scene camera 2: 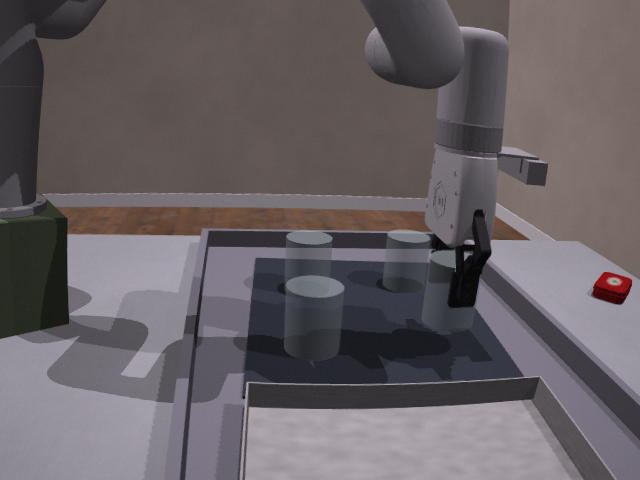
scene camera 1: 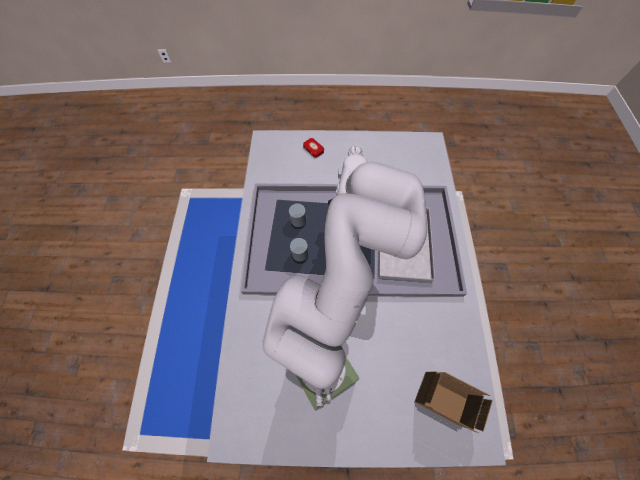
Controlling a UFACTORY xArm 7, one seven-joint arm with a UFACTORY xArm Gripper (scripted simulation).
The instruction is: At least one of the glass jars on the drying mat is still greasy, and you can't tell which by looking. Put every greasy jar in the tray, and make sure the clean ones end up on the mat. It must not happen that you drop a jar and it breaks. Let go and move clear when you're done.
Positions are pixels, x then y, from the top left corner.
Labels:
tray: scene camera 2 514, 421; scene camera 1 421, 267
cardboard box: scene camera 1 450, 397; not seen in scene camera 2 (out of frame)
same spot on dark drying mat: (scene camera 1: 279, 258) = (scene camera 2: 284, 269)

